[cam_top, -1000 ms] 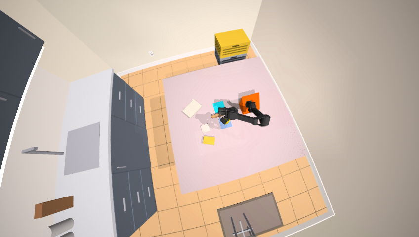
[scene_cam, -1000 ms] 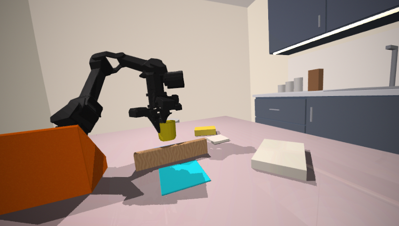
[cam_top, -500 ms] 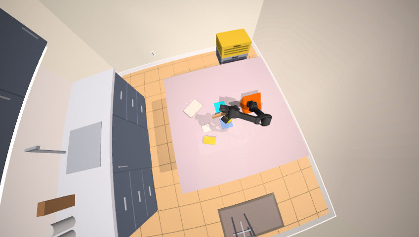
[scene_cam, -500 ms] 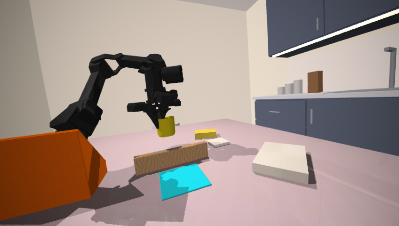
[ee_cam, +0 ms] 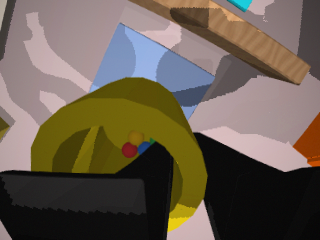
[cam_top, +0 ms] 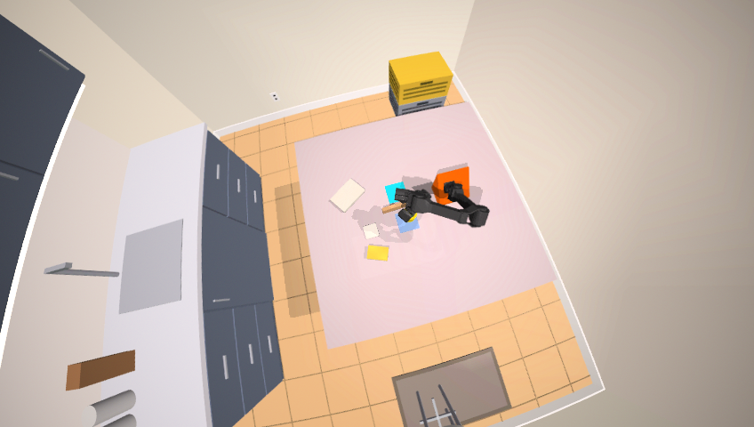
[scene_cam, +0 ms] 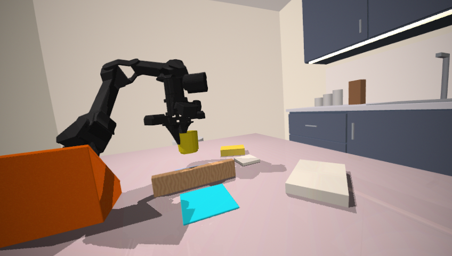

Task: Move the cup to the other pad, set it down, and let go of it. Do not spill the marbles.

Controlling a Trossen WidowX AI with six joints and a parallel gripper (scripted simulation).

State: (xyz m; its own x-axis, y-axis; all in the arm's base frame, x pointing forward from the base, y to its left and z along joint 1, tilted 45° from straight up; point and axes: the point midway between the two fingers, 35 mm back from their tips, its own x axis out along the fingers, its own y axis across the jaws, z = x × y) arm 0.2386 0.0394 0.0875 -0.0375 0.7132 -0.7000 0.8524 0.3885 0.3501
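My gripper tip is 100 mm above the wooden bar, 80 mm to the left of it and 30 mm short of it. Also, from my gripper tip: small white tile: 240 mm ahead, 110 mm below, 30 mm to the left; then pale blue pad: 120 mm below, 30 mm ahead, 20 mm to the left; then yellow cup: 20 mm to the left, 20 mm ahead.
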